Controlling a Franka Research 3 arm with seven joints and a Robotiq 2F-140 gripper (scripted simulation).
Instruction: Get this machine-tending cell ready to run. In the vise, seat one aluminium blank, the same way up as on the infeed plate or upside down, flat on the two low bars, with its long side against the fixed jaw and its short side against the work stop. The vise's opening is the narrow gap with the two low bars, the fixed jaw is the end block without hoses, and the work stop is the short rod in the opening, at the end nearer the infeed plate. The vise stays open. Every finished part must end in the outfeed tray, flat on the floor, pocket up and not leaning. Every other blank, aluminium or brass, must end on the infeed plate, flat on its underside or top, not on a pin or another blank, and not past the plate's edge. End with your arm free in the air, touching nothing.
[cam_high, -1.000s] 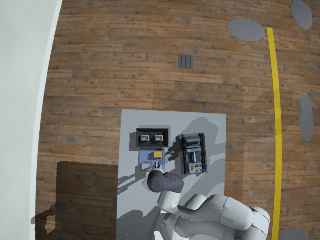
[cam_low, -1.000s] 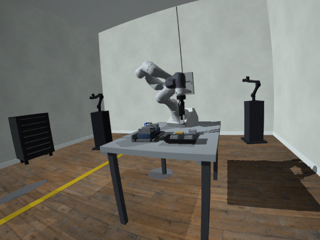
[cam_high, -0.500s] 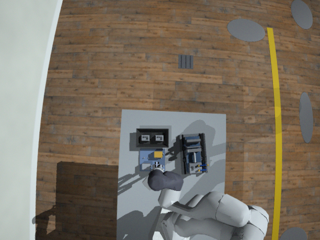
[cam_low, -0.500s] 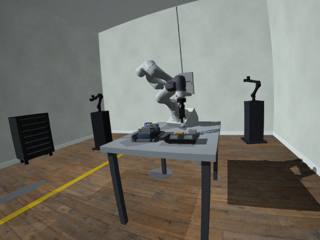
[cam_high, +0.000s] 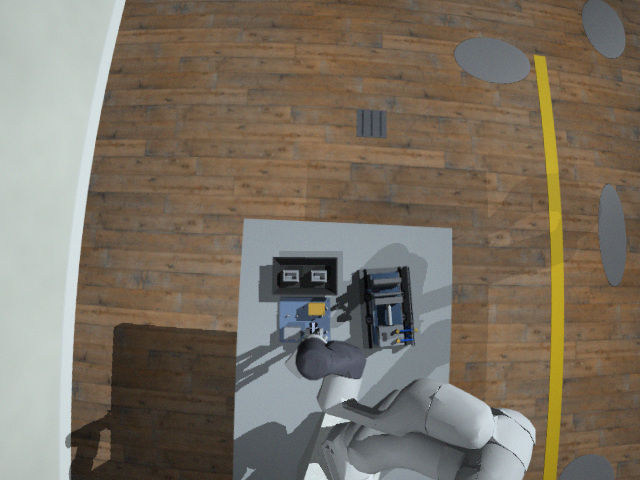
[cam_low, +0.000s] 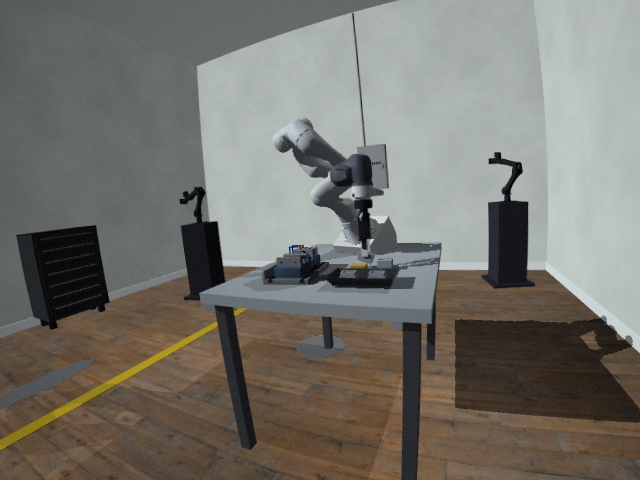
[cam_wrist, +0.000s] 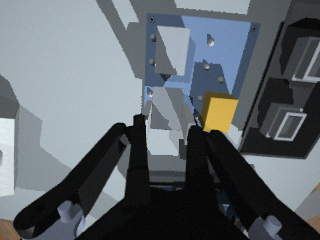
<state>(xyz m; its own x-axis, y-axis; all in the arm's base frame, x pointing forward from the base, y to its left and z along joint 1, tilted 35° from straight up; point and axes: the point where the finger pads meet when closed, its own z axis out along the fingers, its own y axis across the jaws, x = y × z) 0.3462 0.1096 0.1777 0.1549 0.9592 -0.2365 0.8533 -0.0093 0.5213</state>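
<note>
My hand is 90 mm short of the brass blank, 30 mm to the left of it and 70 mm above it. Also, from my hand: vise (40 mm ahead, 280 mm to the right, 60 mm below).
</note>
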